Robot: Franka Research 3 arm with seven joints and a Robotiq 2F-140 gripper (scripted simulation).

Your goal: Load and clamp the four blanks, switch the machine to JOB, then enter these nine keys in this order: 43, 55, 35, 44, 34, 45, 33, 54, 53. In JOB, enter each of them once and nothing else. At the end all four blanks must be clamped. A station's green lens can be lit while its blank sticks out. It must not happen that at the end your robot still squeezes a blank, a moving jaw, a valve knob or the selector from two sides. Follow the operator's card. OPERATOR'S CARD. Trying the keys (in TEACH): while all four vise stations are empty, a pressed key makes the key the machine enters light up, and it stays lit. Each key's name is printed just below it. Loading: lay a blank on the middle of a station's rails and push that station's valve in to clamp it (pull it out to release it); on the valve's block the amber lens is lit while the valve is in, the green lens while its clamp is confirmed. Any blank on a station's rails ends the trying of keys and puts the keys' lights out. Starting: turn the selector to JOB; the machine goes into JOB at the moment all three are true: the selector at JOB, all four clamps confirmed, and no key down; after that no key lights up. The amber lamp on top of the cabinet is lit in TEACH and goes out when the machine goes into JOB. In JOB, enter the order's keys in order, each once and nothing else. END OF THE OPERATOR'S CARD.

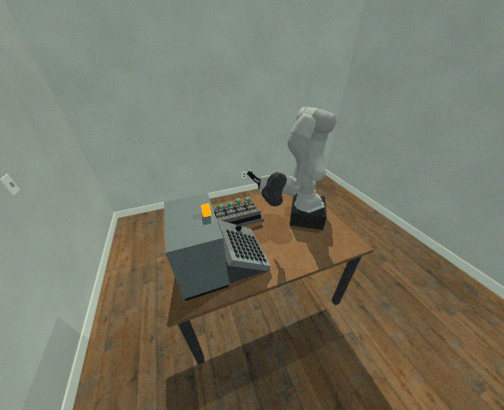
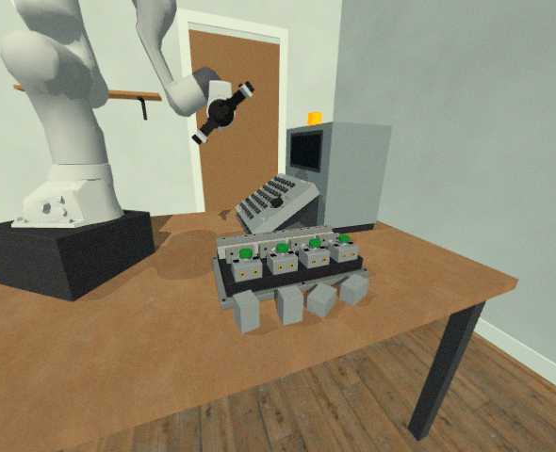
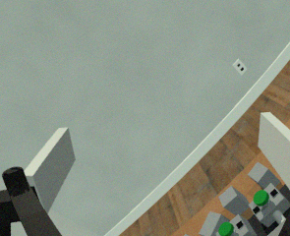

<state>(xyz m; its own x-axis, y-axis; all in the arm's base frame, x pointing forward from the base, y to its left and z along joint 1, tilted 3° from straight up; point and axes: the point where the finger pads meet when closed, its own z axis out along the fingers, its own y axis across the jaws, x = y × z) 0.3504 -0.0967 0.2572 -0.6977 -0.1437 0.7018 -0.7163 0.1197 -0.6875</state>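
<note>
My gripper is now 19 cm short of the key, 36 cm to the right of it and 25 cm above it. The rest, counted from my hand: selector knob: 18 cm ahead, 19 cm to the left, 26 cm below; then sloped keypad: 19 cm ahead, 31 cm to the left, 31 cm below.
</note>
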